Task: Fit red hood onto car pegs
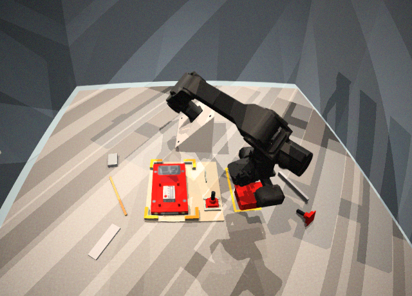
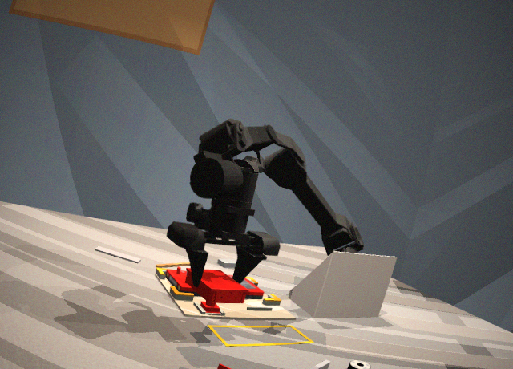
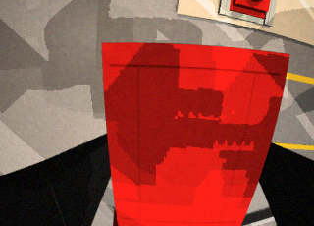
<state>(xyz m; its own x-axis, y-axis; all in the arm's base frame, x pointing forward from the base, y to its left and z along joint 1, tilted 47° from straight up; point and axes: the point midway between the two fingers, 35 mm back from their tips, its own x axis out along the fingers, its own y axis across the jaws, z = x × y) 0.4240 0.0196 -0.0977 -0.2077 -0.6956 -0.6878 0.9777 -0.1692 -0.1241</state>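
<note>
The grey engine block lies 210 mm to the right of my gripper tip, 100 mm behind it and 70 mm below it. Round my gripper tip: grey bar 190 mm to the left, 90 mm below, 80 mm behind; red hood 10 mm above; wooden stick 380 mm to the right, 140 mm behind, 90 mm below.
</note>
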